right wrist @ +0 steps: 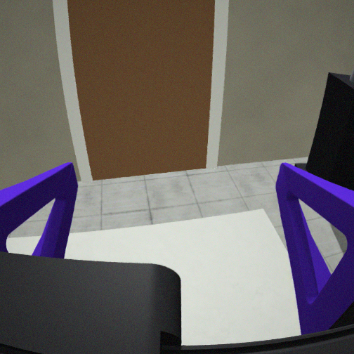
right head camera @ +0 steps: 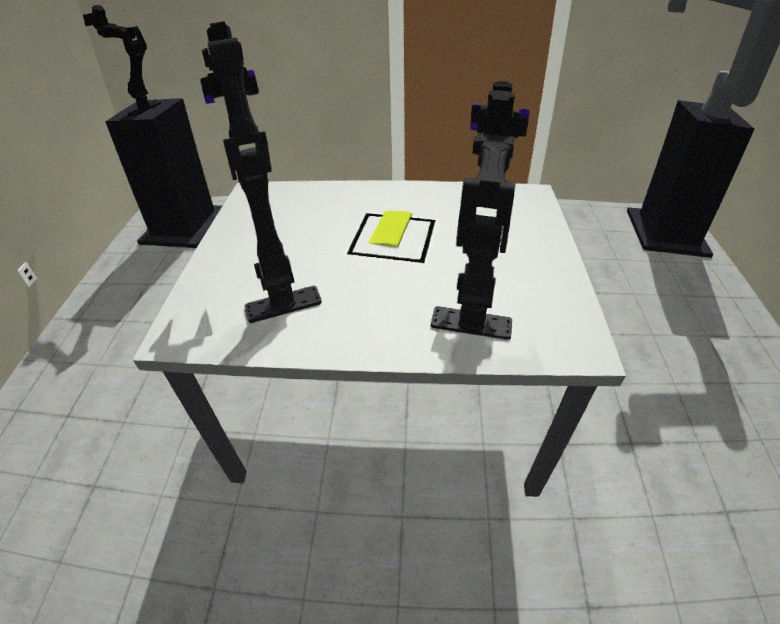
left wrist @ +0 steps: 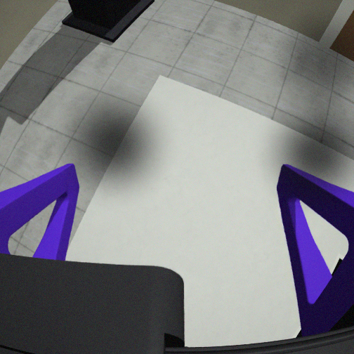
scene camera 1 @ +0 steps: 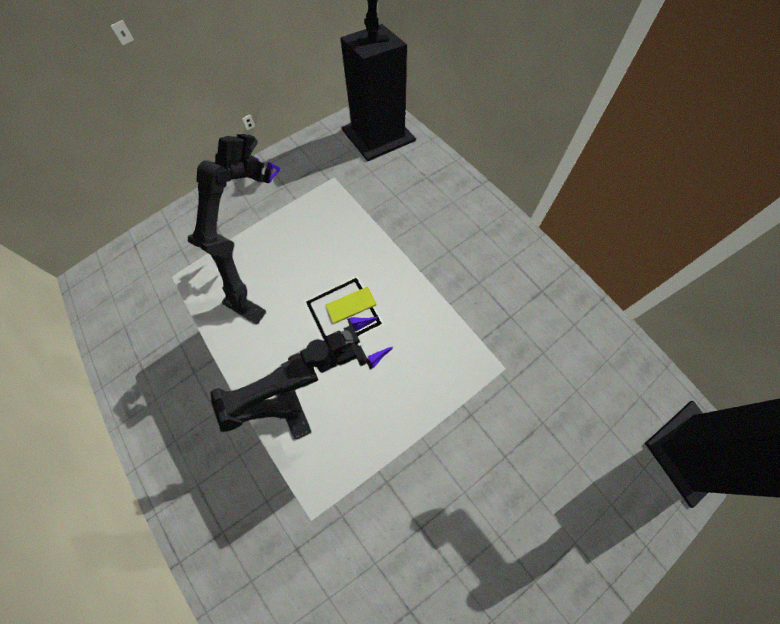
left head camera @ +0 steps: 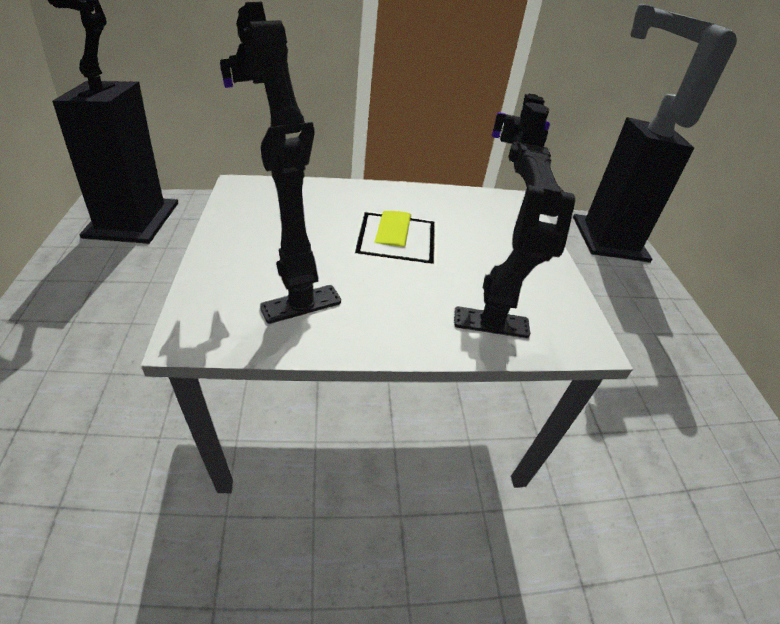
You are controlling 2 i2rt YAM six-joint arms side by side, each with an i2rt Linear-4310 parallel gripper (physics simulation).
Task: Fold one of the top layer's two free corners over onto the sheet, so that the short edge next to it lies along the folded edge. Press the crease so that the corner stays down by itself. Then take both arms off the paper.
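Observation:
The yellow folded sheet lies as a narrow rectangle on the table, partly inside a black outline and reaching over its far line. No corner looks folded over; the layers are too small to tell apart. My left gripper is open and empty, high above the table's left part, well away from the sheet. My right gripper is open and empty, raised above the table to the right of the sheet. The sheet does not show in either wrist view.
The white table bears both arm bases. A black pedestal with a small arm stands on the floor at the left. Another pedestal with a grey arm stands at the right.

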